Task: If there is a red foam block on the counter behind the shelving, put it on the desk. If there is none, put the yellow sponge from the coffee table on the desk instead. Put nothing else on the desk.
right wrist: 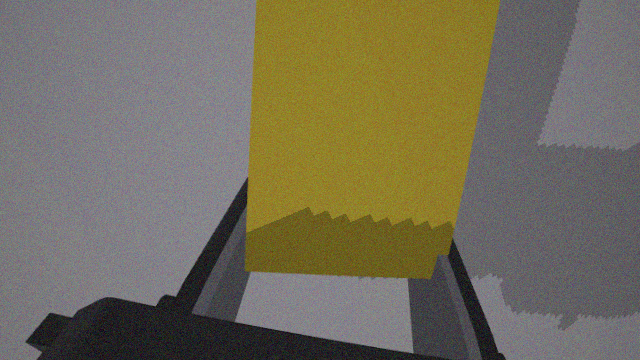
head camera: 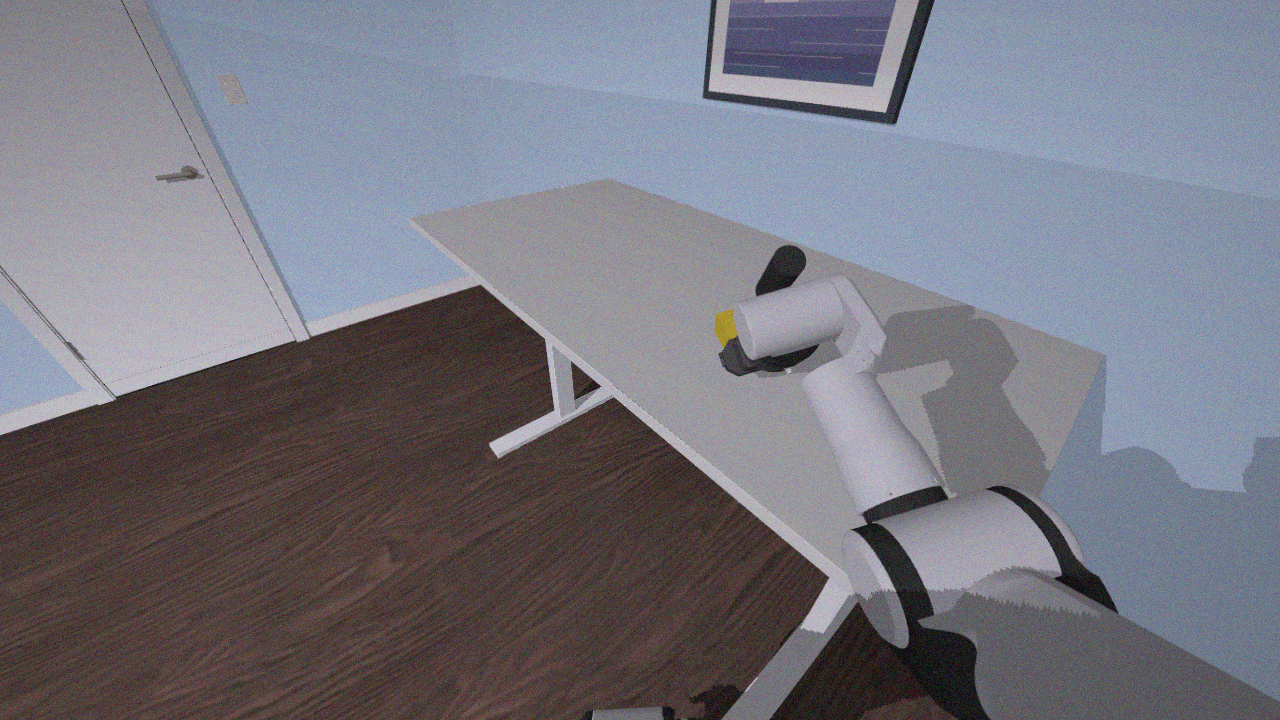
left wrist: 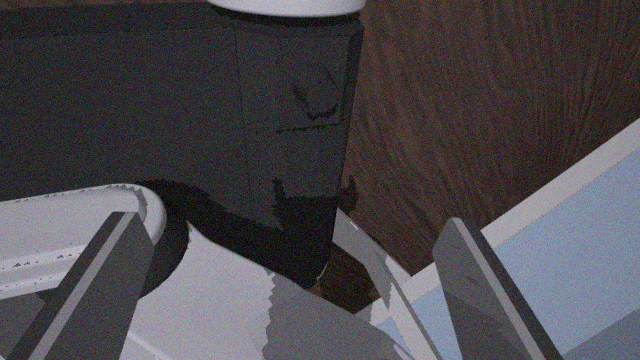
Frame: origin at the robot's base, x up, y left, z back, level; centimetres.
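Where they show: left gripper, fingertip midpoint: point(left wrist: 298, 233); right gripper, fingertip midpoint: point(right wrist: 341, 205).
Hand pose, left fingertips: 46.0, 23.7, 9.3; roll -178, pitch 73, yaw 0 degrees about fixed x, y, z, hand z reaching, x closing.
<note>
Each offset is from my left fingertips to the top centre of the thing, as dx, dy, dz. "*": to the spot under its first point. Level surfaces: height alone.
The yellow sponge {+56.1, -44.5, -53.5} point(head camera: 725, 327) point(right wrist: 360, 125) is held between the fingers of my right gripper point(right wrist: 341, 205), over the light grey desk {dx +49.0} point(head camera: 537, 259) point(right wrist: 125, 125). The gap between sponge and desk top is hard to judge; the arm casts its shadow on the top at the right in the head view. In the head view my right forearm hides part of the sponge and most of the gripper. My left gripper point(left wrist: 298, 233) is wide open with no object between its fingertips, beside my own body and base. The red foam block, counter, shelving and coffee table do not show.
The desk's white leg and foot {* -22.9, +0.4, -135.7} point(head camera: 561, 380) stand on the dark wood floor {dx -46.0} point(head camera: 358, 537) point(left wrist: 475, 90). A blue wall point(head camera: 1029, 232) runs behind the desk, with a framed picture point(head camera: 796, 40). A white door point(head camera: 98, 205) is at the left. My dark base point(left wrist: 175, 100) fills the upper left wrist view.
</note>
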